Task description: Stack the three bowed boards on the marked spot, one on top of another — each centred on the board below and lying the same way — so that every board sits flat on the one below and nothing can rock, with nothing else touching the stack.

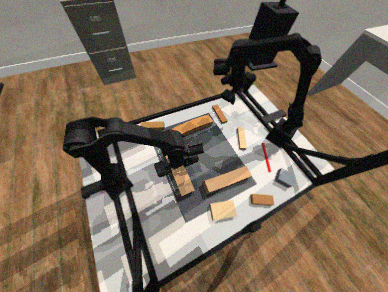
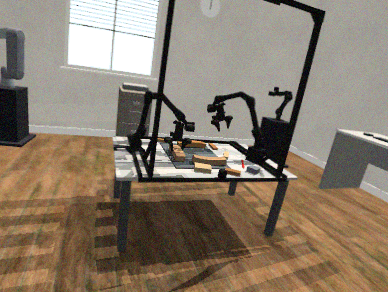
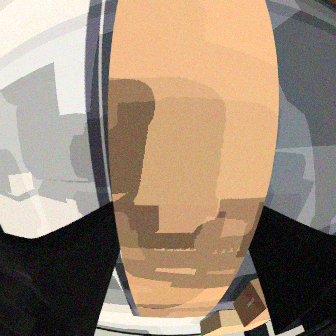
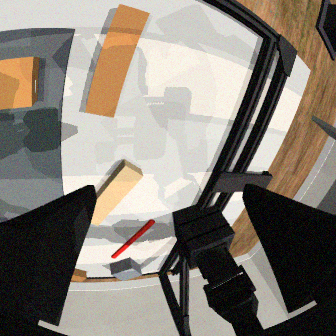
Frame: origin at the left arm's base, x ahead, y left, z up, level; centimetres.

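Seen in the pictures: left gripper, fingertip midpoint: (image 1: 177,169) (image 3: 184,204); right gripper, fingertip midpoint: (image 1: 238,99) (image 2: 223,130) (image 4: 171,192); left arm's base at its link origin: (image 1: 116,183) (image 2: 135,147); right arm's base at its link origin: (image 1: 286,127) (image 2: 257,148) (image 4: 211,253).
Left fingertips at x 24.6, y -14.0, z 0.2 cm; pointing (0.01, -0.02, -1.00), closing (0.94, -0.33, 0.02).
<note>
Pixels of each thing's top centre, then the offset from my left fingertips to it. Level surfaces: height alone.
- bowed tan board at its top centre: (image 3: 186,252) (image 1: 178,169) (image 2: 177,148) dx -0.4, dy -0.9, dz +2.7 cm
- dark mat at its surface level: dz -2.3 cm
- second bowed board at its top centre: (image 1: 228,178) (image 2: 209,156) dx +13.4, dy -20.1, dz +2.7 cm
- red stick at its top centre: (image 4: 130,241) (image 1: 266,156) dx +40.8, dy -27.5, dz -2.2 cm
- grey block at its top centre: (image 4: 126,274) (image 1: 286,176) (image 2: 253,167) dx +36.5, dy -40.5, dz +0.8 cm
My left gripper (image 1: 178,165) (image 2: 177,142) (image 3: 184,204) is shut on a bowed tan board (image 1: 182,181) (image 2: 178,154) (image 3: 193,100), gripped near its far end. The board lies low over the marked spot's white outline (image 1: 173,186) (image 3: 101,67) at the left edge of the dark mat (image 1: 222,150); I cannot tell if it touches. A second bowed board (image 1: 226,179) (image 2: 208,160) lies on the mat's right front. A third (image 1: 194,125) (image 2: 194,143) (image 4: 17,83) lies at the mat's back. My right gripper (image 1: 237,82) (image 2: 221,121) (image 4: 171,192) is open and empty, high above the back right corner.
Small wood blocks lie around the mat: an orange one (image 1: 219,113) (image 4: 115,63), a pale one (image 1: 241,138) (image 4: 115,191), one at the back left (image 1: 152,124), and two in front (image 1: 222,210) (image 1: 262,199). A red stick (image 1: 266,157) (image 4: 133,239) and a grey block (image 1: 285,177) (image 4: 125,268) lie at the right.
</note>
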